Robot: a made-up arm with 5 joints. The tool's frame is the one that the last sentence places.
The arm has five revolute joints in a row. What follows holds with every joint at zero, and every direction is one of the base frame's. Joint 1 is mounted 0.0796 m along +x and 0.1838 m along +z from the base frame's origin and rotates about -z. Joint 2 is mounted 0.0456 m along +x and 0.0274 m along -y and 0.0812 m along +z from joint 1 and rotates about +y. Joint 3 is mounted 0.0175 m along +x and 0.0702 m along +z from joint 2 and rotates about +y. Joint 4 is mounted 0.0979 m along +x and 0.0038 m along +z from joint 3 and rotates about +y. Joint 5 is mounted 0.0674 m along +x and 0.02 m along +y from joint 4 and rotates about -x. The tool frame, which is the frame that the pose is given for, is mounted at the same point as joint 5; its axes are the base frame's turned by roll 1.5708, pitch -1.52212 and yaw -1.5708 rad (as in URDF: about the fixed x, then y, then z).
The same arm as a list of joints. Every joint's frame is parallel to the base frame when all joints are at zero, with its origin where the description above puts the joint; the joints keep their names.
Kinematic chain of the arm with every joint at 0, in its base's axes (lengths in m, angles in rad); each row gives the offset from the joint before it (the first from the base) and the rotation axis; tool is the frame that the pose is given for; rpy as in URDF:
joint 1: xyz 0.0796 0 0.1838 axis -z
joint 2: xyz 0.0456 -0.0274 0.0812 axis +y
joint 3: xyz 0.0175 0 0.0702 axis +y
joint 4: xyz 0.0979 0 0.0038 axis +y
joint 5: xyz 0.0674 0.02 0 axis -x
tool: xyz 0 0 0 rpy 1.5708 -1.5221 -1.5708

